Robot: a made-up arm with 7 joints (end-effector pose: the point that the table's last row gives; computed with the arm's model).
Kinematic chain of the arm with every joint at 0, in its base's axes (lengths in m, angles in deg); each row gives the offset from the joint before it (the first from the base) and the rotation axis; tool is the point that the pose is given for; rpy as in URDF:
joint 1: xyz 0 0 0.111 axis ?
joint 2: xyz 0 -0.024 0.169 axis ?
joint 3: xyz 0 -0.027 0.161 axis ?
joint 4: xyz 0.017 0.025 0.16 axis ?
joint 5: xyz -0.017 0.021 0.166 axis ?
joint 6: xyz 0 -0.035 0.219 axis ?
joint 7: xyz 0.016 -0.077 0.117 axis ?
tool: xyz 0 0 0 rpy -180 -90 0
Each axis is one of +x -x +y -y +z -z.
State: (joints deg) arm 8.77 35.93 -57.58 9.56 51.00 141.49 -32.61
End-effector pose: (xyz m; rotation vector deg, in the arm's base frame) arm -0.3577 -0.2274 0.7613 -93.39 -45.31 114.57
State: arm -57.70 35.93 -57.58 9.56 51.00 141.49 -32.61
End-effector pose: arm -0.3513 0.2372 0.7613 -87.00 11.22 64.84
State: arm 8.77 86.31 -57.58 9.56 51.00 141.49 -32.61
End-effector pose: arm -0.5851 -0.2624 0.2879 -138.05 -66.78 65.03
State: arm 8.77 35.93 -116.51 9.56 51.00 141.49 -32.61
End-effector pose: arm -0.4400 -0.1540 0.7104 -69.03 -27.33 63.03
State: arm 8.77 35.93 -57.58 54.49 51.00 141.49 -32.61
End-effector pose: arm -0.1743 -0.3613 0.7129 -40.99 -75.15 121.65
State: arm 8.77 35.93 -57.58 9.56 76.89 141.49 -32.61
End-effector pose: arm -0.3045 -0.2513 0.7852 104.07 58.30 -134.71
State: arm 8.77 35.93 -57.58 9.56 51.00 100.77 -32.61
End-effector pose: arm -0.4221 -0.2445 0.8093 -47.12 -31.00 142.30
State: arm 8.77 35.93 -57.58 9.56 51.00 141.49 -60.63
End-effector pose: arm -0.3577 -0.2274 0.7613 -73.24 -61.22 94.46
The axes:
joint 1: +z
joint 2: -y
joint 3: +z
joint 4: +y
joint 5: +z
joint 6: -y
joint 7: +x

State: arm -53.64 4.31 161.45 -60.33 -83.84 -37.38 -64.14
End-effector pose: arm 0.1224 -0.4144 0.7610 -107.88 -60.42 -88.17
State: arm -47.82 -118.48 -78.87 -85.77 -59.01 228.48 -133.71
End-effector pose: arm 0.3579 -0.0797 0.2664 -136.91 -23.46 84.85
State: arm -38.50 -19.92 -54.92 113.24 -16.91 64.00 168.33
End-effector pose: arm -0.0319 -0.5737 0.4521 -86.10 -142.25 56.64
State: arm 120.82 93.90 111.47 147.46 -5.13 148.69 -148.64
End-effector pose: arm -0.1185 -0.2163 0.2310 -93.41 -102.59 82.90
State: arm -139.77 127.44 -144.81 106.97 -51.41 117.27 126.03
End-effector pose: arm -0.1144 0.3383 -0.1846 133.21 -74.26 -93.87
